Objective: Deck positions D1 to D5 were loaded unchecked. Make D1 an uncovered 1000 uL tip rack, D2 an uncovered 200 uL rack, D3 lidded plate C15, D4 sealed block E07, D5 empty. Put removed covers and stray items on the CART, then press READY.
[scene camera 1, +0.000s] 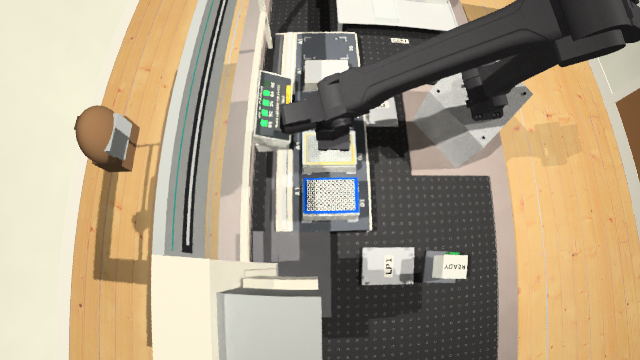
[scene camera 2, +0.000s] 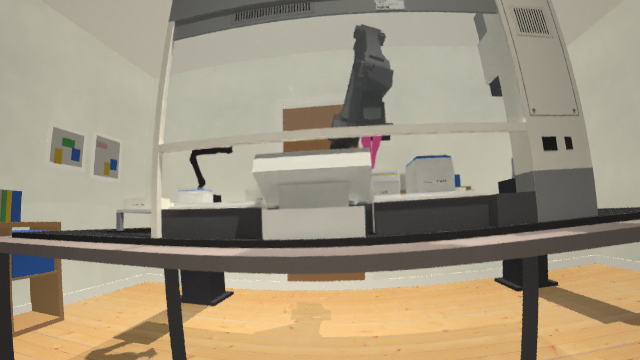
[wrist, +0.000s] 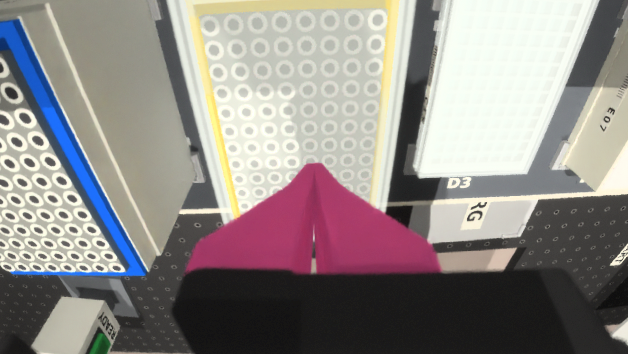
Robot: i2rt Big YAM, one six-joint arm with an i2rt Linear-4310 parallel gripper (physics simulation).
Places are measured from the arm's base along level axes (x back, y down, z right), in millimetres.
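Pixels of known places: gripper, fingertip midpoint: (scene camera 1: 332, 142) (scene camera 2: 372, 168) (wrist: 314, 176); arm's base at its link origin: (scene camera 1: 483, 96).
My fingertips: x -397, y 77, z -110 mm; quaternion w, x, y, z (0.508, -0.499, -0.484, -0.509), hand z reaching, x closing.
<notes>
Ahead of a thing's pixels: the offset from my fingertips to its top centre. "*": to the spot under its first point.
My gripper (wrist: 314, 176) (scene camera 2: 373, 159) is shut and empty, its magenta fingertips together over the near part of the D2 rack. That yellow-rimmed tip rack {dx -7, dy +14, dz -6 mm} (wrist: 300, 100) (scene camera 1: 330, 166) (scene camera 2: 385, 184) looks covered by a clear lid, whose pale border shows around it. The taller blue-rimmed tip rack {dx -6, dy -13, dz -130 mm} (wrist: 25, 200) (scene camera 1: 331, 195) (scene camera 2: 431, 175) stands at D1 with its holes bare. A whitish plate {dx -9, dy +68, dz +118 mm} (wrist: 490, 90) sits at D3; the arm hides it in scene camera 1. Block E07 {dx -10, dy +43, dz +242 mm} (wrist: 595, 130) (scene camera 1: 326, 74) stands at D4; its seal cannot be made out. D5 (scene camera 1: 325, 47) holds nothing.
The white CART tray {* dx +340, dy +81, dz +555 mm} (scene camera 1: 420, 15) lies beyond D5. The RG stand (scene camera 1: 382, 115) (wrist: 445, 225) is beside the deck. LP1 {dx +152, dy +121, dz -294 mm} (scene camera 1: 388, 275) and the READY box {dx +308, dy +37, dz -309 mm} (scene camera 1: 442, 272) (wrist: 70, 325) stand past D1. A status panel {* dx -143, dy +19, dz +36 mm} (scene camera 1: 274, 132) with green lights borders the deck's other side.
</notes>
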